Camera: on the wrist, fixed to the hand. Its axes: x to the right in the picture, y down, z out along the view.
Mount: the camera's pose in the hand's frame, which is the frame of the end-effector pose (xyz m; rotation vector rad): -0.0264 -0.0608 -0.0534 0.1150 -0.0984 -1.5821
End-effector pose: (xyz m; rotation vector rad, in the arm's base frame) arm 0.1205 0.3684 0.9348 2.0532 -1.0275 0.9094
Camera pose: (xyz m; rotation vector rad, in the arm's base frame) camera 0.1448 0.4497 0.9276 2.1587 0.7163 -0.0128
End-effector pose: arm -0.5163 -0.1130 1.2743 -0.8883 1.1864 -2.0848
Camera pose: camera -0.5508 -0.0398 1.3006 1.4962 -0.0576 1.9998
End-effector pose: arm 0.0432 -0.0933 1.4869 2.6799 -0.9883 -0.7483
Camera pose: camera 0.0874 -0.0298 1.5223 -2.4471 -1.1089 0.7552
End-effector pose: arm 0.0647 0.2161 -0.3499 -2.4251 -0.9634 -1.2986
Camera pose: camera -0.0199 0.2250 -0.3464 1.0012 2.3537 0.9386
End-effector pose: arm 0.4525 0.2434 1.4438 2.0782 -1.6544 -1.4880
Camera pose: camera 0.5347 0.2641 1.4515 -2.1635 -0.1968 0.9701
